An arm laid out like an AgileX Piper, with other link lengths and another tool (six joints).
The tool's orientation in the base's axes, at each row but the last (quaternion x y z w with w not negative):
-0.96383, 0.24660, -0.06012, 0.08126
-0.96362, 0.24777, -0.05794, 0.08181
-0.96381, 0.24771, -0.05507, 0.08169
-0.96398, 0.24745, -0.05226, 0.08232
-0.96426, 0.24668, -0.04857, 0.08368
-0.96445, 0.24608, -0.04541, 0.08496
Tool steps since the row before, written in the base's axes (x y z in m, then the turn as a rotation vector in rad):
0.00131, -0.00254, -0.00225, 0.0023, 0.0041, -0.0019
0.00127, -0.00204, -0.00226, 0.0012, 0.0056, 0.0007
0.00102, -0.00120, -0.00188, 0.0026, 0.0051, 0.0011
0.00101, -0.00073, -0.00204, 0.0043, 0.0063, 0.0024
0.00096, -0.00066, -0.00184, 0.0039, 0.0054, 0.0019
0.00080, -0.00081, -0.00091, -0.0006, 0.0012, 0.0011
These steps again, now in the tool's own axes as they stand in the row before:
0.00220, 0.00201, 0.00209, -0.0001, -0.0043, 0.0027
0.00194, 0.00159, 0.00214, -0.0016, -0.0055, 0.0002
0.00135, 0.00091, 0.00184, -0.0001, -0.0058, 0.0000
0.00111, 0.00053, 0.00205, 0.0008, -0.0079, -0.0009
0.00106, 0.00046, 0.00184, 0.0009, -0.0068, -0.0006
0.00105, 0.00050, 0.00088, -0.0011, -0.0010, -0.0010

